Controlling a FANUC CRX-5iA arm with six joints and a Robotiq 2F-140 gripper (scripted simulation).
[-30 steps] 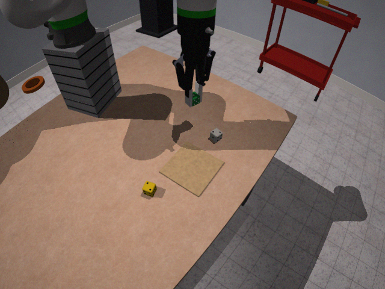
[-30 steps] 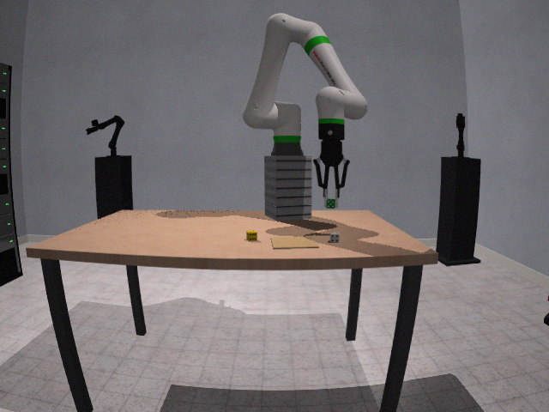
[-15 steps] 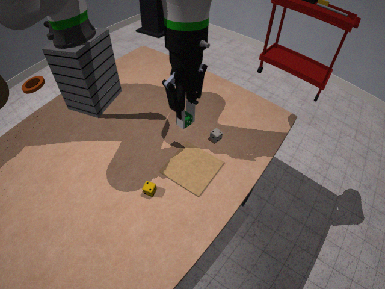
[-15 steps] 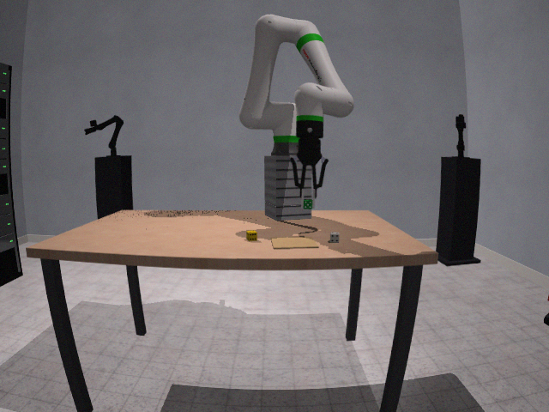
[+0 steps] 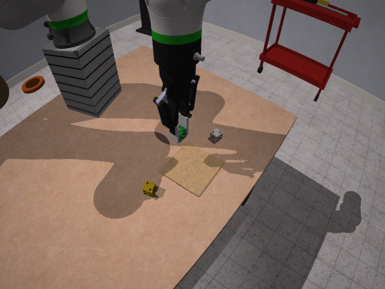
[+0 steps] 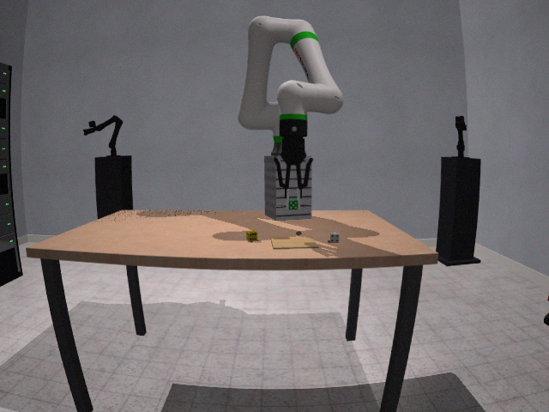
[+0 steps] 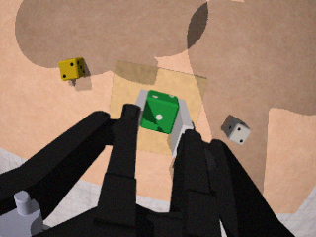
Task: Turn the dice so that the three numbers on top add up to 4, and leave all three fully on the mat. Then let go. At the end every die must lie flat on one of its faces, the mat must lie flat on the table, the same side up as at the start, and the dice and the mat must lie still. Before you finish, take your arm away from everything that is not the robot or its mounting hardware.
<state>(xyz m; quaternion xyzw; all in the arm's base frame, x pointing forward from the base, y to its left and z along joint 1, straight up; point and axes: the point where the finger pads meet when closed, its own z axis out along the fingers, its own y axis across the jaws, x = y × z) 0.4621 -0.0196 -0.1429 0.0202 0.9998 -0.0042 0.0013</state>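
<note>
My gripper is now 50 mm short of the tan mat and 140 mm above it. Round my hand: green die: 20 mm below; white die: 40 mm ahead, 140 mm to the left, 120 mm below; yellow die: 140 mm to the right, 120 mm below.
</note>
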